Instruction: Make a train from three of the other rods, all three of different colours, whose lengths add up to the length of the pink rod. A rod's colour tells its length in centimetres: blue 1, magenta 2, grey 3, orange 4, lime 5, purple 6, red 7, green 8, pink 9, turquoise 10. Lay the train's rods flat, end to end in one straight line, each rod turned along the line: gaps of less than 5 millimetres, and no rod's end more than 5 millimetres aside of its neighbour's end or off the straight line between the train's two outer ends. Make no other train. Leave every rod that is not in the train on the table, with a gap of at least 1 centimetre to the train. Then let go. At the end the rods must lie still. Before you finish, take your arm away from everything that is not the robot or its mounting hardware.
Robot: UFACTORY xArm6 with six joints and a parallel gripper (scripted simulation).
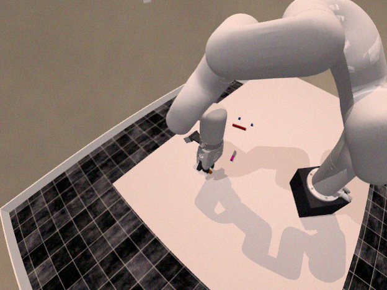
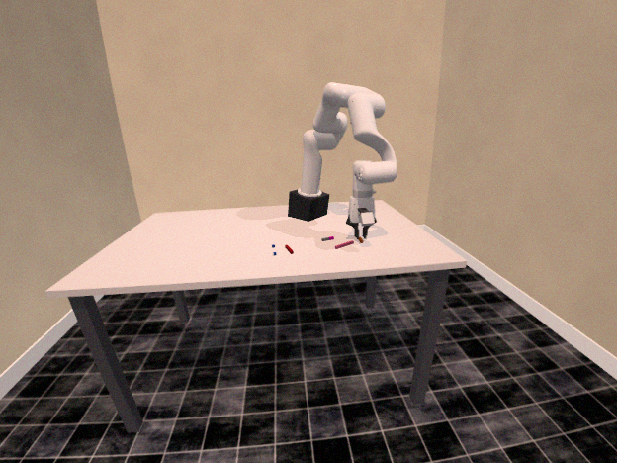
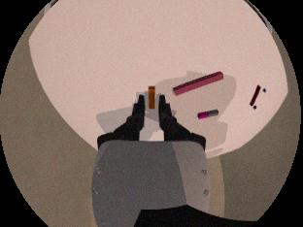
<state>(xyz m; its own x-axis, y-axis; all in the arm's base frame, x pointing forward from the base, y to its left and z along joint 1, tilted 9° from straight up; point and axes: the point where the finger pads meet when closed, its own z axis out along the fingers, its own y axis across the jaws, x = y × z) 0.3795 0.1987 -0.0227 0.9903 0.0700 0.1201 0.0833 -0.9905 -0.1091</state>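
The orange rod is 3 cm below my hand. Also, from my hand: magenta rod (3 cm behind, 12 cm to the right, 3 cm below); then grey rod (2 cm behind, 14 cm to the right, 3 cm below); then pink rod (4 cm ahead, 7 cm to the right, 3 cm below).
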